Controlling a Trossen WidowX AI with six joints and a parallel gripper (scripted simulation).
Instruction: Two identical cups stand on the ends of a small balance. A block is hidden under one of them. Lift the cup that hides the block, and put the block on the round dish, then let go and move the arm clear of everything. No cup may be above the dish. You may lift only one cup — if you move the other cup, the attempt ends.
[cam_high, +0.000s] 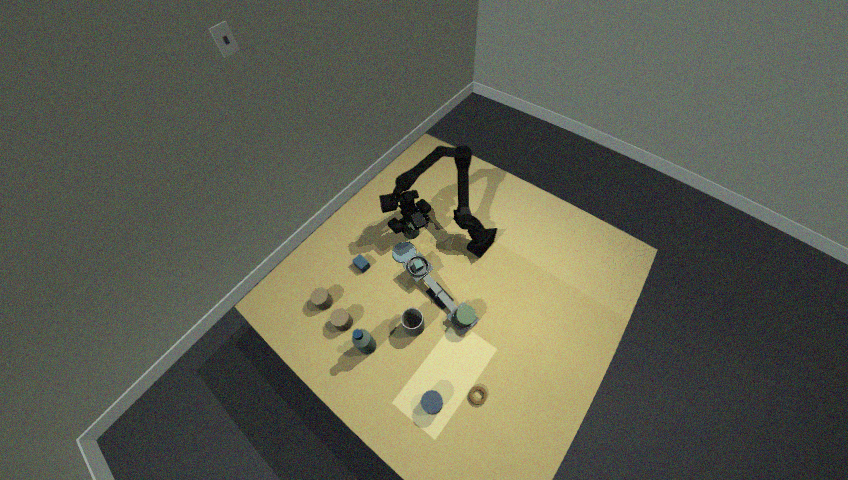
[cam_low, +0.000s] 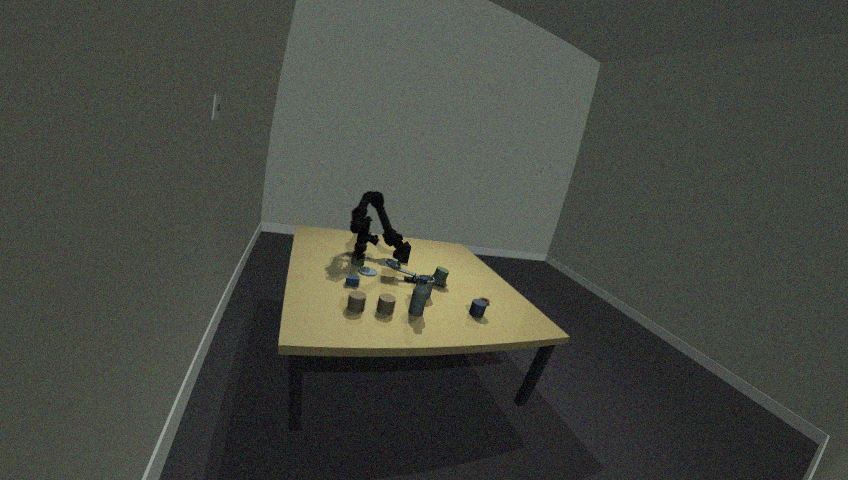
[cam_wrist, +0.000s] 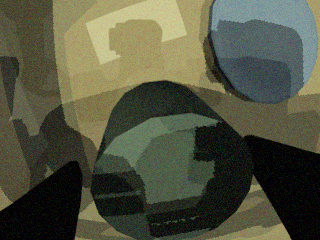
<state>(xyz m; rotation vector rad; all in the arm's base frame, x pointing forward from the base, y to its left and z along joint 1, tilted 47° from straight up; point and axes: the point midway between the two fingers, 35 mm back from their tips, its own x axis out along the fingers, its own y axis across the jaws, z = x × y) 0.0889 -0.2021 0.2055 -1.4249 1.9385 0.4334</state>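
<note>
My gripper tip is 1 cm past the green cup and 2 cm to the left of it. The rest, counted from my gripper tip: light blue round dish (10 cm ahead, 2 cm to the left, 4 cm below); then balance (20 cm ahead, 25 cm to the left, 2 cm below); then balance beam (20 cm ahead, 25 cm to the left).
</note>
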